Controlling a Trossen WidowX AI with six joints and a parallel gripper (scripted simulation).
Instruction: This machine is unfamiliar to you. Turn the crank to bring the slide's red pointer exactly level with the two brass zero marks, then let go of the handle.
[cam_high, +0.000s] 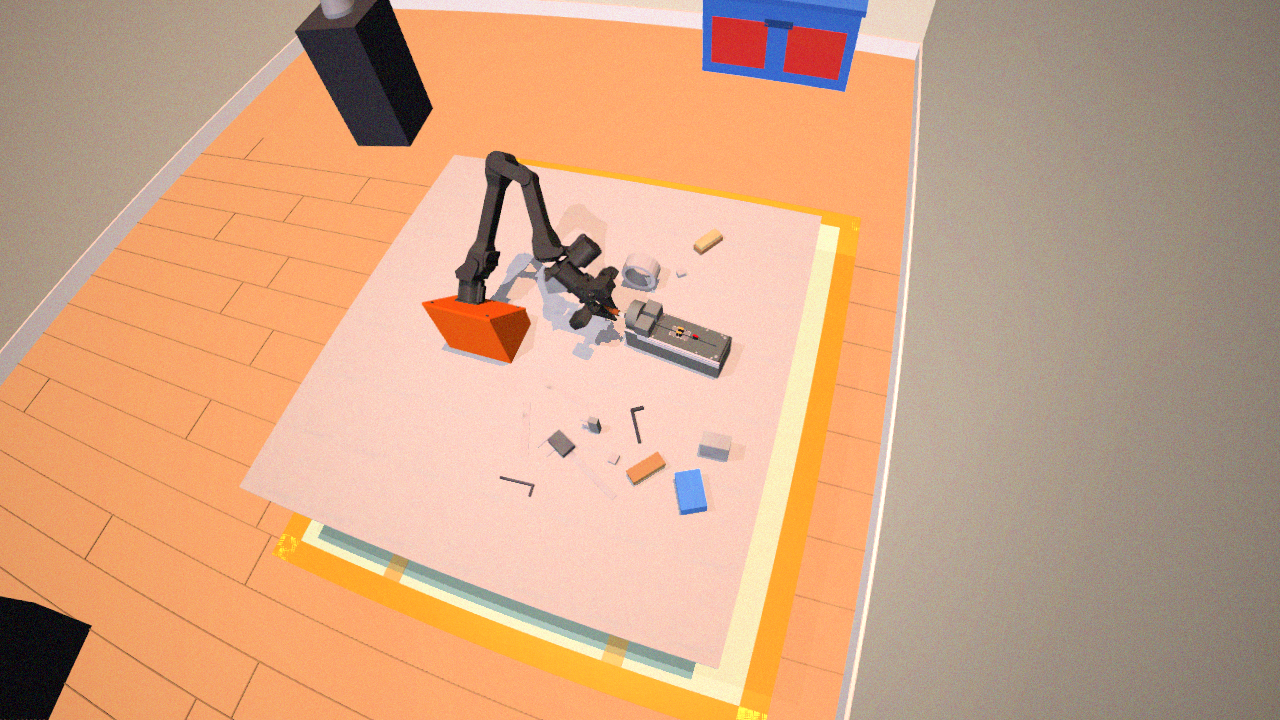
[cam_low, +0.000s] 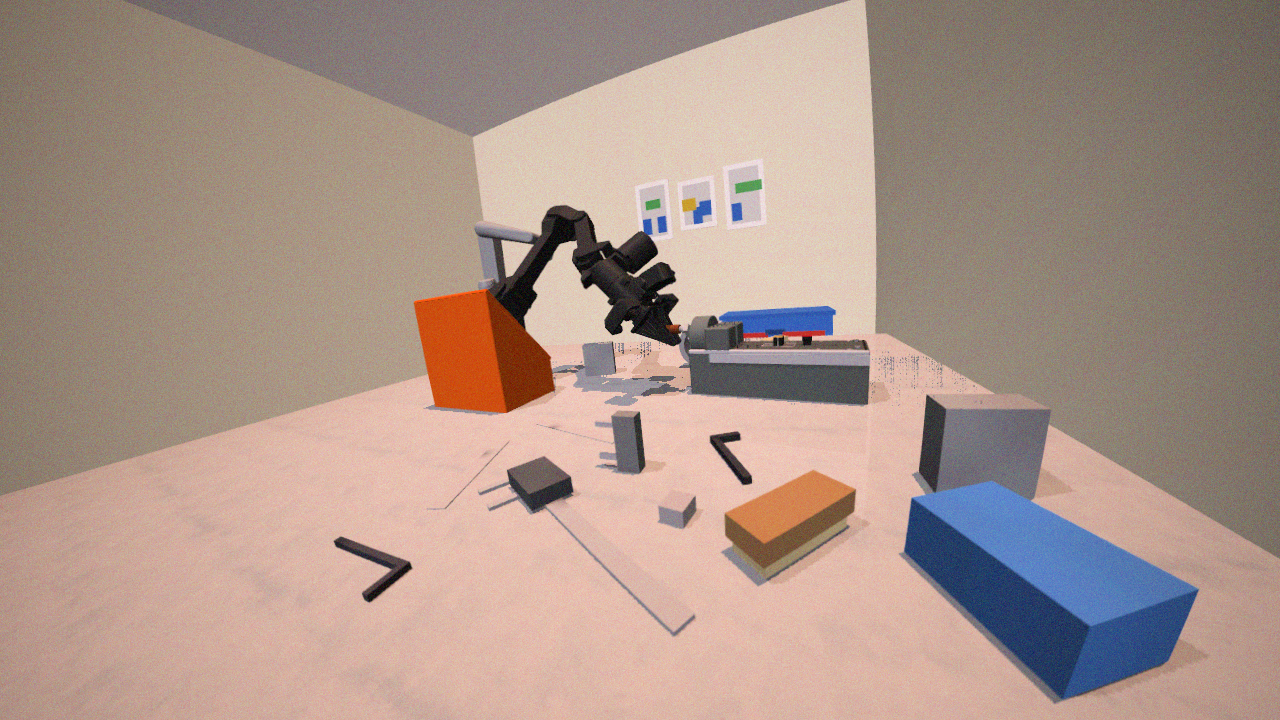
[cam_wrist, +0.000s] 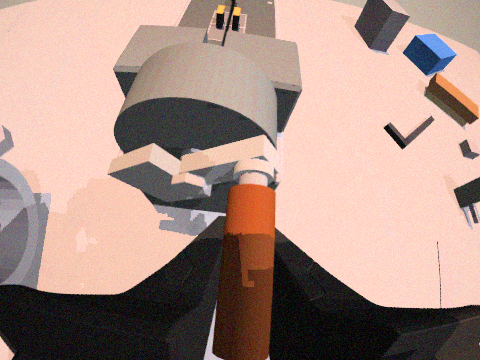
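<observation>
Right now the crank handle is 20 mm behind my gripper tip and 30 mm above it. From my gripper tip the other things lie so: red pointer 210 mm ahead, 30 mm to the right; then blue block 240 mm ahead, 410 mm to the right, 60 mm below.
</observation>
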